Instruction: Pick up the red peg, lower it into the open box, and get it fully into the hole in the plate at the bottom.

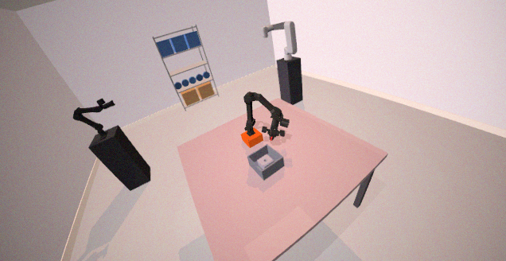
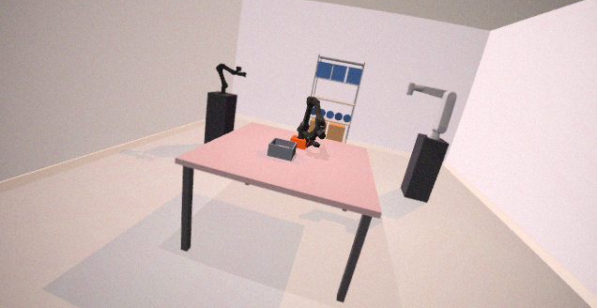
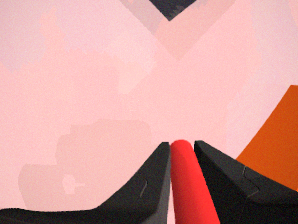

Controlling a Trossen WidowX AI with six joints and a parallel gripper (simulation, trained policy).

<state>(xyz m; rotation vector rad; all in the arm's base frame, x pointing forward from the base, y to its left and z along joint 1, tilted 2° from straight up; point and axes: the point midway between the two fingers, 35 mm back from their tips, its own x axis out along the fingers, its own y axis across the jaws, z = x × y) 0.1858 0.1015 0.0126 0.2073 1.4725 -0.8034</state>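
Now: gripper tip 160 mm to the left of the grey box, 150 mm short of it and 30 mm above it. The rest, counted from my gripper tip: red peg: 30 mm above, 10 mm to the left.
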